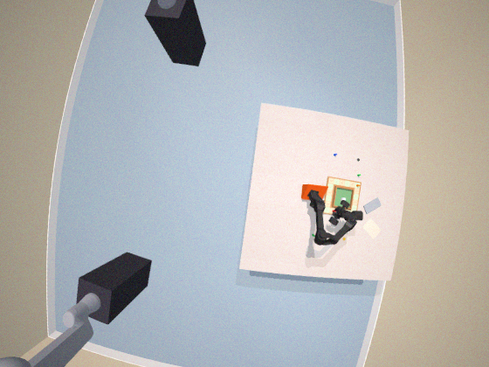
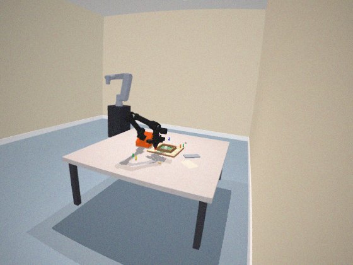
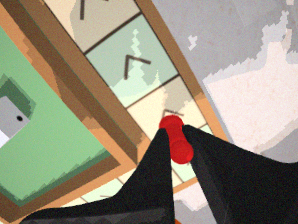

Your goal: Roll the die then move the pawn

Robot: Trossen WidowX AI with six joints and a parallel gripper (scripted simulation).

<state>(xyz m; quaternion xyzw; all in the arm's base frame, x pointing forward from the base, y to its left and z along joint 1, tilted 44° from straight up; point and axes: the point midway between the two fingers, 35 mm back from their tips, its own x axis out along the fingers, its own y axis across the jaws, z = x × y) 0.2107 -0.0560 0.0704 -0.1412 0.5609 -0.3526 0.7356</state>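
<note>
Right now my gripper tip is 10 cm to the right of the white die, 6 cm short of it and 1 cm above it. Also, from my gripper tip: yellow pawn (25 cm to the right, 4 cm behind, 2 cm below); green tray (12 cm to the left, 6 cm ahead, 3 cm below); red pawn (1 cm above).
</note>
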